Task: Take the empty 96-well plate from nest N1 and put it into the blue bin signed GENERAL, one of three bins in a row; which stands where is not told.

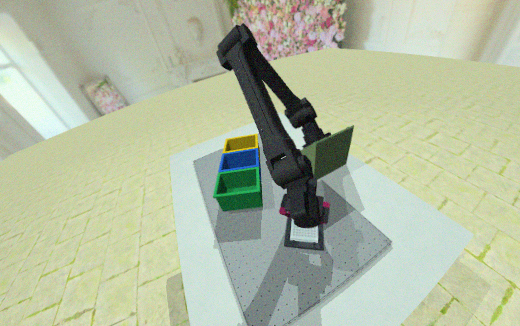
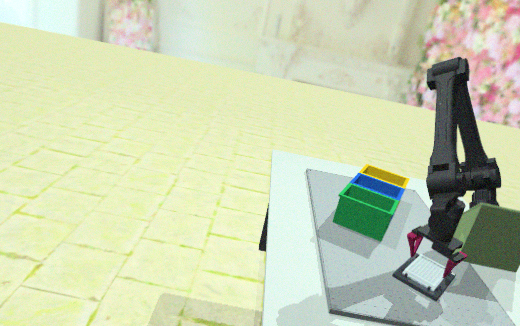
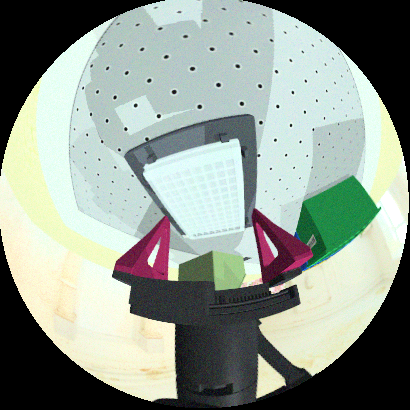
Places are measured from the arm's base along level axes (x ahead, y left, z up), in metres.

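Pixels of known places: gripper, fingertip midpoint: [image 2: 427,266] [image 3: 209,215]; arm's base, link origin: [image 1: 316,142] [image 2: 484,217].
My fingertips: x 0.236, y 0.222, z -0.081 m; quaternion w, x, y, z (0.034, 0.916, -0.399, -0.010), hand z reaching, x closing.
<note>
For each thing: its top centre in the pictures, then the offset to it from my fingertips. "spot": a spot on its surface instead. Level surfaces: height alone.
- white 96-well plate, top centre: [image 3: 206,209] [image 2: 427,269] [image 1: 304,221] dx +0.002, dy +0.006, dz -0.005 m
- dark nest, top centre: [image 3: 205,206] [image 2: 426,270] [image 1: 304,222] dx +0.002, dy +0.006, dz -0.010 m
- blue bin, top centre: [image 3: 325,258] [image 2: 377,185] [image 1: 239,159] dx +0.084, dy -0.346, dz +0.068 m
- yellow bin, surface spot: [image 2: 385,176] [image 1: 242,140] spot: dx +0.010, dy -0.513, dz +0.048 m
- grey perforated board, surface height: dz -0.031 m
The white 96-well plate [image 1: 305,233] [image 2: 425,271] [image 3: 200,187] sits flat in the dark nest [image 1: 303,245] [image 2: 435,294] [image 3: 220,128]. My gripper [image 1: 305,216] [image 2: 430,266] [image 3: 209,215] is open and empty. Its magenta fingers point down, one on either side of the plate's end nearer the arm base; whether they touch it cannot be told. The blue bin [image 1: 240,160] [image 2: 377,186] stands in the middle of the row, between the green bin [image 1: 239,200] [image 2: 362,217] [image 3: 340,215] and the yellow bin [image 1: 241,144] [image 2: 385,176]. No sign on the blue bin is readable.
An olive-green block or panel [image 1: 334,154] [image 2: 492,237] [image 3: 212,270] stands close beside the arm, on the side away from the bins. The nest and bins stand on a grey perforated board [image 1: 240,260] [image 2: 345,295] [image 3: 205,60]. The green bin is the bin nearest the nest.
</note>
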